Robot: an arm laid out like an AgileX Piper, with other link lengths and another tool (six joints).
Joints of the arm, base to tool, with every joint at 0 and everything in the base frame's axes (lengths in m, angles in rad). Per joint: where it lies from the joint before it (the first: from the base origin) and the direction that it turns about. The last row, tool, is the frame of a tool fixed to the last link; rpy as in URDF.
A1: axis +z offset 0 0 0.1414
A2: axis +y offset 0 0 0
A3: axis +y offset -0.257 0 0.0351
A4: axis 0.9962 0 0.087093 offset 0.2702 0 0.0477
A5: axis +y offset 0 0 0
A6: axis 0.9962 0 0.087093 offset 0.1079 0 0.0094
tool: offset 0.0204 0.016 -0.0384 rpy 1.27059 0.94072 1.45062
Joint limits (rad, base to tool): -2.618..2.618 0..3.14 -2.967..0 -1.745..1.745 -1.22..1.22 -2.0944..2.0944
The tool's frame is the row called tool.
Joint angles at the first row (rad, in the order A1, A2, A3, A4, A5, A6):
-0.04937, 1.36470, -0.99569, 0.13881, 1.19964, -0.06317
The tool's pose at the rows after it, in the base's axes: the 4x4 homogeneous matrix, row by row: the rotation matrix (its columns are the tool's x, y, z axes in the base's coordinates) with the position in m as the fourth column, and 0 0 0 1 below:
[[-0.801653, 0.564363, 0.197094, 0.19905], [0.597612, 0.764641, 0.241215, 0.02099], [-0.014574, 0.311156, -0.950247, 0.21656], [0, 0, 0, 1]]
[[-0.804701, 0.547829, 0.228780, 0.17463], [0.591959, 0.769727, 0.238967, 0.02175], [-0.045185, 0.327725, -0.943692, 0.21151], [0, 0, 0, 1]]
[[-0.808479, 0.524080, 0.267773, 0.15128], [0.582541, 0.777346, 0.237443, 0.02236], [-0.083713, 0.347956, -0.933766, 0.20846], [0, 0, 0, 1]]
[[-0.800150, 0.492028, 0.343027, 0.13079], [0.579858, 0.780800, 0.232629, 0.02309], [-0.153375, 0.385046, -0.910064, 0.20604], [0, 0, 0, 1]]
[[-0.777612, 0.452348, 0.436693, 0.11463], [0.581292, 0.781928, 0.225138, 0.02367], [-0.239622, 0.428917, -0.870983, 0.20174], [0, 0, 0, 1]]
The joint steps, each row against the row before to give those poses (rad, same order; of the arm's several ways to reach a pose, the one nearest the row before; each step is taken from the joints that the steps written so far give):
-0.00001, -0.09843, 0.10462, 0.00000, -0.01775, -0.01785
0.00003, -0.11563, 0.10579, -0.00001, -0.02444, -0.01027
-0.00002, -0.12407, 0.09127, 0.00001, -0.01023, -0.01296
0.00001, -0.14391, 0.08539, -0.00001, -0.02339, -0.00578
0.00001, -0.14743, 0.08092, -0.00039, -0.03804, -0.00170

